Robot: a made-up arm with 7 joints. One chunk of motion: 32 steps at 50 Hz.
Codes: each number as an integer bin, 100 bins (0 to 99) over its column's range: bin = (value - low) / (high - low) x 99, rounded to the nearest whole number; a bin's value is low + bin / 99 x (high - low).
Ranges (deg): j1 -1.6..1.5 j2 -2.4..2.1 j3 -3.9..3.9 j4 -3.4..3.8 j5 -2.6..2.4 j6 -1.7..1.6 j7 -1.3..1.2
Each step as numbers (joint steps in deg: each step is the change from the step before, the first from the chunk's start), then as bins.
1 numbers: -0.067 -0.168 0.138 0.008 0.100 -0.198 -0.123
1 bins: 49 49 51 47 53 45 47
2 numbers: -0.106 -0.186 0.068 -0.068 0.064 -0.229 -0.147
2 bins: 48 49 50 46 53 44 46
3 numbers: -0.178 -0.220 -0.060 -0.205 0.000 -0.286 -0.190
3 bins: 45 48 49 44 51 42 44
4 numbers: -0.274 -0.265 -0.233 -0.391 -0.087 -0.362 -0.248
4 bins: 42 47 47 41 50 40 42
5 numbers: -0.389 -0.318 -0.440 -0.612 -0.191 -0.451 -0.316
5 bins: 39 46 44 38 48 37 39
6 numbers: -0.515 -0.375 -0.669 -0.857 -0.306 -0.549 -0.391
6 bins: 35 45 41 35 45 35 36
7 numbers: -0.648 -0.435 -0.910 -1.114 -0.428 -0.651 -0.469
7 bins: 30 43 38 31 43 31 33
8 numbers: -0.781 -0.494 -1.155 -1.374 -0.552 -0.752 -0.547
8 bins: 26 42 35 28 41 28 30
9 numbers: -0.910 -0.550 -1.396 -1.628 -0.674 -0.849 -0.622
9 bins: 22 41 32 24 38 26 27
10 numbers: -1.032 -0.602 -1.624 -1.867 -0.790 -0.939 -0.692
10 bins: 18 40 29 21 36 23 24
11 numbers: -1.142 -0.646 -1.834 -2.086 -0.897 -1.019 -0.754
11 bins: 15 39 26 18 34 20 22
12 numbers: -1.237 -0.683 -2.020 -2.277 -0.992 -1.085 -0.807
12 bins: 12 38 24 15 32 18 20
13 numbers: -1.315 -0.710 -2.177 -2.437 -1.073 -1.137 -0.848
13 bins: 9 37 22 13 30 17 18
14 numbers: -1.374 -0.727 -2.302 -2.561 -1.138 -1.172 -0.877
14 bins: 7 37 20 12 29 16 17
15 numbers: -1.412 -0.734 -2.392 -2.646 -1.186 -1.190 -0.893
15 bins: 6 37 19 10 28 15 16
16 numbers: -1.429 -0.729 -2.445 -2.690 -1.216 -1.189 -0.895
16 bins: 5 37 18 10 27 15 16
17 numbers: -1.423 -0.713 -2.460 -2.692 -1.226 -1.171 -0.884
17 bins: 6 37 18 10 27 16 16
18 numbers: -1.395 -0.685 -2.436 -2.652 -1.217 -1.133 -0.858
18 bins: 7 38 19 10 27 17 18
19 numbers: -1.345 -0.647 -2.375 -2.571 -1.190 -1.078 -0.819
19 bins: 8 39 19 11 28 19 19
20 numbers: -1.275 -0.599 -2.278 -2.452 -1.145 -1.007 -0.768
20 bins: 10 40 21 13 29 21 21
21 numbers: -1.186 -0.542 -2.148 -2.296 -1.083 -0.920 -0.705
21 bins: 13 41 22 15 30 23 24
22 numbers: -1.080 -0.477 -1.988 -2.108 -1.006 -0.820 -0.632
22 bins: 17 42 24 18 32 26 26
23 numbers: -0.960 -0.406 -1.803 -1.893 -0.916 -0.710 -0.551
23 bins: 20 44 27 21 33 30 30
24 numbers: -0.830 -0.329 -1.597 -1.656 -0.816 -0.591 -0.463
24 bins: 25 46 29 24 35 33 33
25 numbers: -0.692 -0.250 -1.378 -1.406 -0.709 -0.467 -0.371
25 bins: 29 47 32 27 37 37 37
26 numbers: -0.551 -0.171 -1.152 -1.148 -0.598 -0.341 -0.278
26 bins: 34 49 35 31 40 41 40
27 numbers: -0.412 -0.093 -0.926 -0.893 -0.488 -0.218 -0.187
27 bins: 38 51 38 34 42 44 44
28 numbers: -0.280 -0.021 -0.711 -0.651 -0.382 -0.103 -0.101
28 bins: 42 52 40 38 44 48 47
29 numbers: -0.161 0.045 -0.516 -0.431 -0.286 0.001 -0.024
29 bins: 46 54 43 41 46 51 51
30 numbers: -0.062 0.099 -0.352 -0.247 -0.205 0.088 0.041
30 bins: 49 55 45 43 47 54 53
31 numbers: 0.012 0.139 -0.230 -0.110 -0.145 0.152 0.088
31 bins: 51 56 47 45 49 56 55
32 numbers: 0.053 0.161 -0.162 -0.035 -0.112 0.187 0.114
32 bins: 53 56 47 46 49 57 56
